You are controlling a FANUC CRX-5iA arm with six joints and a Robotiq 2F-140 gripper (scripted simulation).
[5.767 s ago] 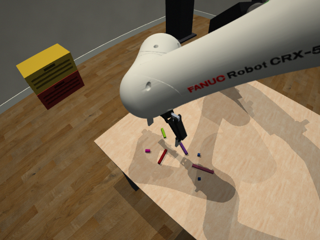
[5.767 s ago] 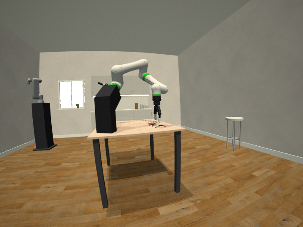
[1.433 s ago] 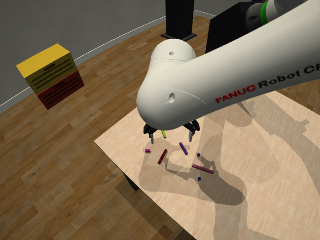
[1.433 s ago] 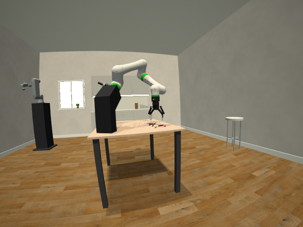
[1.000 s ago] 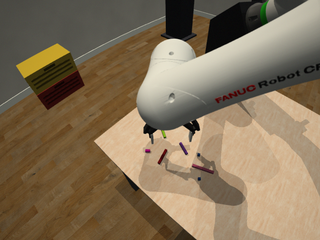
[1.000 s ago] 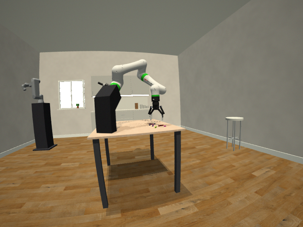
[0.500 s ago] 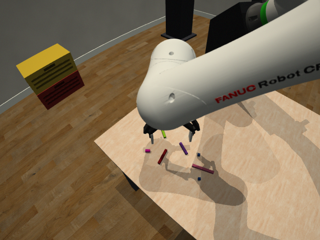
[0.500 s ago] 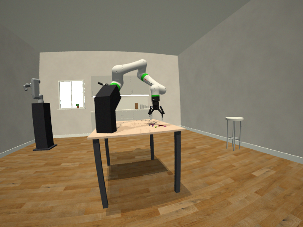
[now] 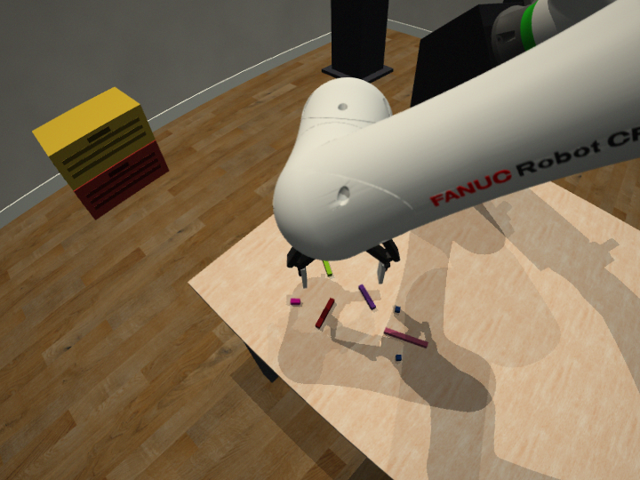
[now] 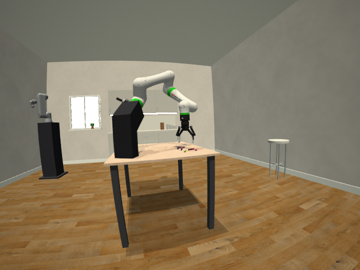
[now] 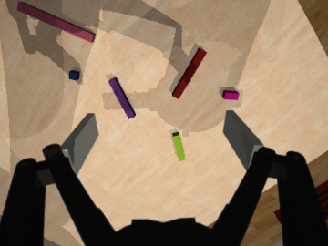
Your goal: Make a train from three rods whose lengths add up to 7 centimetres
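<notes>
My hand is 11 cm to the right of the blue cube, 7 cm above it and 6 cm past it. From my hand the other things lie so: red rod 7 cm below, 5 cm ahead; then purple rod 7 cm below, 4 cm to the left, 4 cm behind; then lime rod 8 cm to the right, 7 cm below, 3 cm behind.
</notes>
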